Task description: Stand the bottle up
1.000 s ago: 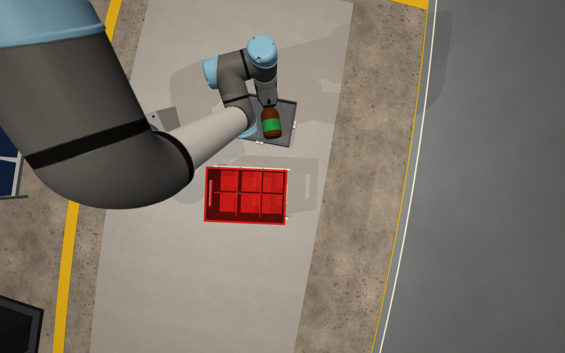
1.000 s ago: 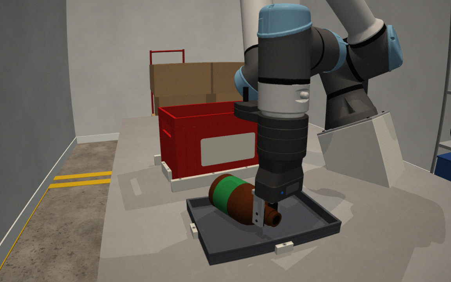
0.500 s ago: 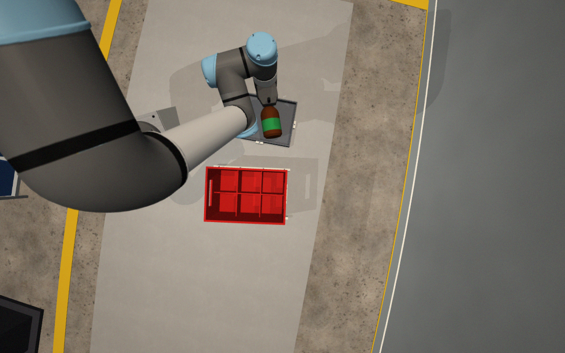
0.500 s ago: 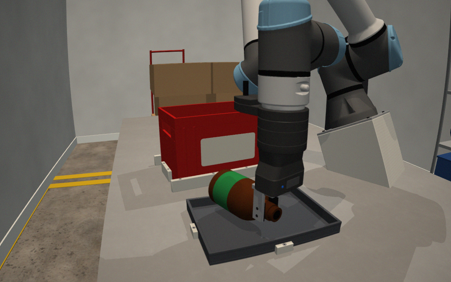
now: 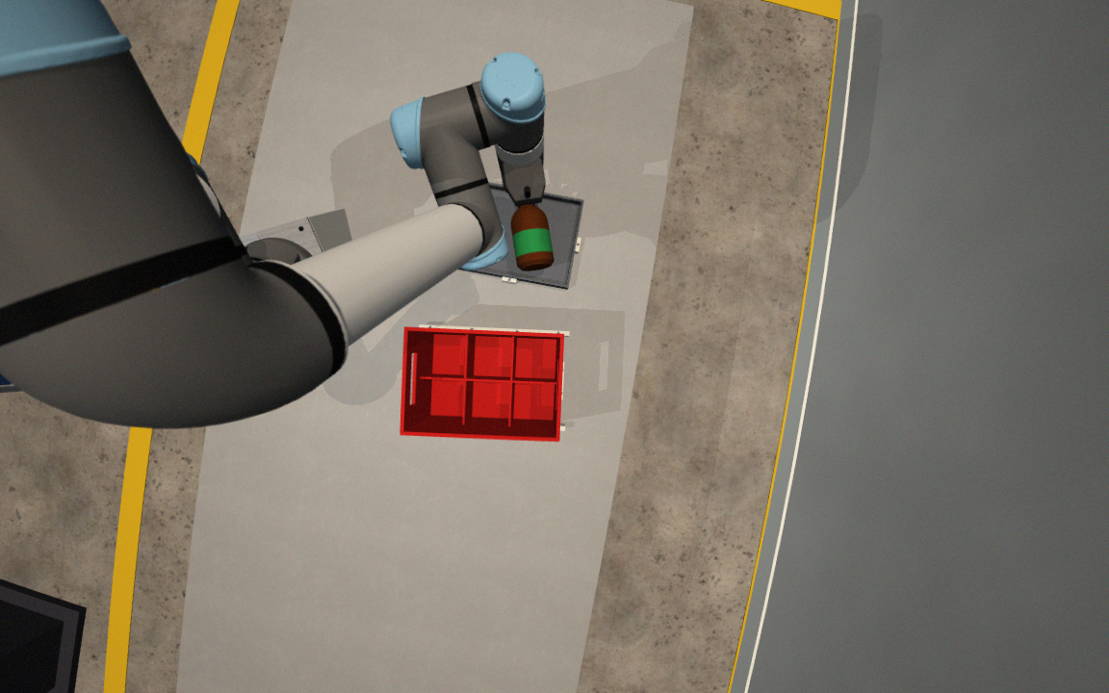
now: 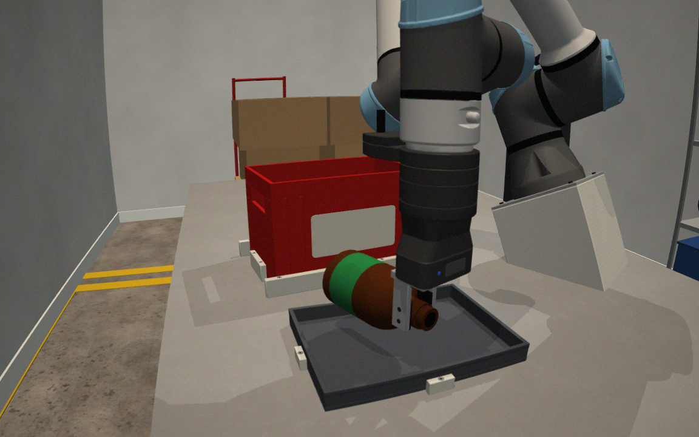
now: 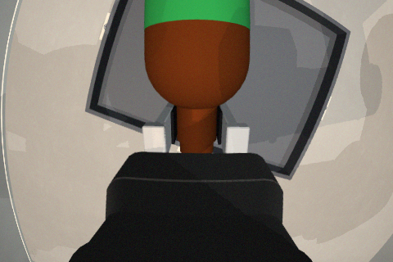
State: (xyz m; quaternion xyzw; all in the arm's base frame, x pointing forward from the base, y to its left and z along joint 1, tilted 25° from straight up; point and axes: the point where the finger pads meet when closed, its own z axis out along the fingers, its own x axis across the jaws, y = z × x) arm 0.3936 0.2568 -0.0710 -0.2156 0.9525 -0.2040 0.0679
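My hand is 2 cm short of the bottle, 5 cm to the left of it and 1 cm above it. Also, from my hand: red crate 2 cm ahead, 36 cm to the right; then dark grey tray 1 cm behind, 5 cm to the right, 7 cm below.
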